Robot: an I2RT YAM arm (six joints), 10 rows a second.
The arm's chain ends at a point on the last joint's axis. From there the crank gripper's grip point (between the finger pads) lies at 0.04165 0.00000 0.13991 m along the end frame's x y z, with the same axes.
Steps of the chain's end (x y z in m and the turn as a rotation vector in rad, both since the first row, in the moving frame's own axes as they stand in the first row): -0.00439, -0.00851, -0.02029, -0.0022, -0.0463, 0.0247; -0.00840, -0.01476, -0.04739, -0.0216, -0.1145, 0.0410; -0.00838, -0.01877, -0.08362, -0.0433, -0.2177, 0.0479; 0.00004, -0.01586, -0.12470, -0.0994, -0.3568, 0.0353; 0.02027, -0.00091, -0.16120, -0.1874, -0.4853, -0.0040; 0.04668, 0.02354, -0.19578, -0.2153, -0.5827, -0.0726; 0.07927, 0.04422, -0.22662, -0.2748, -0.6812, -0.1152; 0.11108, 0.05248, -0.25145, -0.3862, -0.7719, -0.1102; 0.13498, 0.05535, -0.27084, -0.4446, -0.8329, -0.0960; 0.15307, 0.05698, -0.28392, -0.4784, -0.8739, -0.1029
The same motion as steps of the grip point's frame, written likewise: -0.01093, -0.00725, -0.01851, -0.0022, -0.0463, 0.0247; -0.02475, -0.01032, -0.04360, -0.0216, -0.1145, 0.0410; -0.03975, -0.01132, -0.07811, -0.0433, -0.2177, 0.0479; -0.05163, -0.00098, -0.11974, -0.0994, -0.3568, 0.0353; -0.04935, 0.02597, -0.16038, -0.1874, -0.4853, -0.0040; -0.03552, 0.05430, -0.19887, -0.2153, -0.5827, -0.0726; -0.01487, 0.08382, -0.23620, -0.2748, -0.6812, -0.1152; 0.00712, 0.10733, -0.27128, -0.3862, -0.7719, -0.1102; 0.02437, 0.11754, -0.29812, -0.4446, -0.8329, -0.0960; 0.03859, 0.12345, -0.31619, -0.4784, -0.8739, -0.1029
